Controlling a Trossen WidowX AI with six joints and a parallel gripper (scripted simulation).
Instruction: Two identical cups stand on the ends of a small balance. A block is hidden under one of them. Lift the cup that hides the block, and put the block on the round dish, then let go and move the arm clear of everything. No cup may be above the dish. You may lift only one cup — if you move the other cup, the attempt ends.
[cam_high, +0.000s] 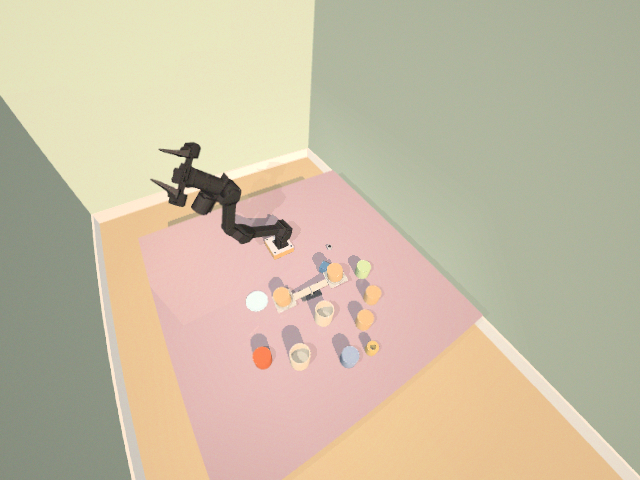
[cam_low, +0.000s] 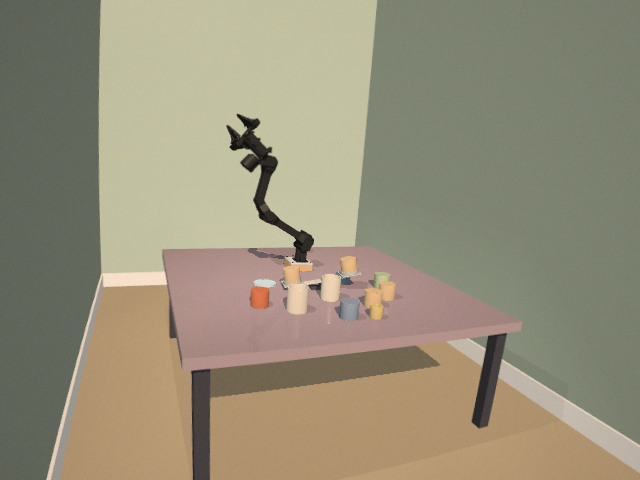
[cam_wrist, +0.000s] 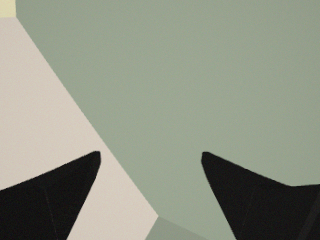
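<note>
Now: the pale green block 660 mm below my gripper tip, 240 mm to the left of it and 230 mm ahead of it. The rest, counted from my gripper tip: blue block (680 mm below, 510 mm to the left, 190 mm ahead); round dish (700 mm below, 150 mm ahead, 140 mm to the left); green cup (670 mm below, 630 mm to the left, 310 mm ahead).
</note>
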